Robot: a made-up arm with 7 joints.
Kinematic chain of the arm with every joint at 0, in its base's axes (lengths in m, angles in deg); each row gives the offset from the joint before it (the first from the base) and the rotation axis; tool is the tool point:
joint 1: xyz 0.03 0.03 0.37 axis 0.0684 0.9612 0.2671
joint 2: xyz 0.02 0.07 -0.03 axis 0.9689 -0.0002 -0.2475
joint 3: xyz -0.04 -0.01 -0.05 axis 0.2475 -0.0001 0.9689
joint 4: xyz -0.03 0.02 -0.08 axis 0.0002 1 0
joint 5: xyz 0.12 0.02 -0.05 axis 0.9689 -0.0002 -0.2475
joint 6: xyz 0.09 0.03 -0.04 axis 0.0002 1 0
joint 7: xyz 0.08 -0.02 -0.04 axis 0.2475 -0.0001 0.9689
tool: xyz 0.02 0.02 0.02
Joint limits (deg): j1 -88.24..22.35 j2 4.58..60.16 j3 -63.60..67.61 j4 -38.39..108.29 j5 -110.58..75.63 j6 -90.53..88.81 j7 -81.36..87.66
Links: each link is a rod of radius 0.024 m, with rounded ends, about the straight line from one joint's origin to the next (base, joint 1, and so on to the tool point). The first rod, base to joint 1, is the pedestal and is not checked.
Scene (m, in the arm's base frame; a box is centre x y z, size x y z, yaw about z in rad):
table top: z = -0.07
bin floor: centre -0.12 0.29 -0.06 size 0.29 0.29 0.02 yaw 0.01
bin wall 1: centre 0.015 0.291 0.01 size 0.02 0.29 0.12 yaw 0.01
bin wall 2: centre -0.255 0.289 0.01 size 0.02 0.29 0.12 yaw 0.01
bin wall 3: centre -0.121 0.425 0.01 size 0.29 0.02 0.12 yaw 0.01
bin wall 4: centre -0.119 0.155 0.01 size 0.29 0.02 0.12 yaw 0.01
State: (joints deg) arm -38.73 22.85 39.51 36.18 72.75 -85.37 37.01
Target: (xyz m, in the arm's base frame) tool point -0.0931 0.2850 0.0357
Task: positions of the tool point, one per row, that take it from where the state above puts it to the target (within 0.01 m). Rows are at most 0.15 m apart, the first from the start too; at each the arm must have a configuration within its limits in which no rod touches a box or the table.
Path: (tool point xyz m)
1: 0.2345 0.3106 0.2010
2: 0.1475 0.3639 0.1867
3: 0.0557 0.4012 0.1978
4: -0.0299 0.4219 0.2317
5: -0.1010 0.4278 0.2827
6: -0.0915 0.4113 0.2479
7: -0.0803 0.3887 0.2123
8: -0.0680 0.3599 0.1776
9: -0.0550 0.3255 0.1456
10: -0.0419 0.2866 0.1178
11: -0.0540 0.2887 0.0867
12: -0.0710 0.2881 0.0588
13: -0.0931 0.2850 0.0357

